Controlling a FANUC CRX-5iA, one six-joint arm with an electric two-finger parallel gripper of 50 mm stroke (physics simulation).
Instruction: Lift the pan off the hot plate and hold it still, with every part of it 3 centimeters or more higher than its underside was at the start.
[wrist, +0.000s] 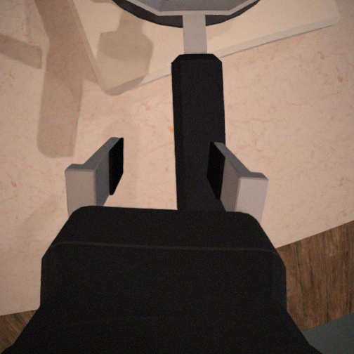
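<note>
The grey pan (175, 5) shows in part at the top edge of the wrist view, over the pale square hot plate (280, 25). A short grey stem joins it to its long black handle (198, 110), which runs down the view toward the gripper body. My gripper (165, 157) is open and empty, its fingers wide apart. The handle lies right of the middle between the fingers, and the right finger overlaps the handle's right edge in the view. The left finger stands well apart from the handle. The handle's near end is hidden behind the gripper body.
The pale, speckled counter top (135, 115) lies under the handle and around the hot plate. Its front edge runs across the lower part of the view, with a brown wood surface (320, 270) beyond it. Shadows fall on the counter and hot plate at the left.
</note>
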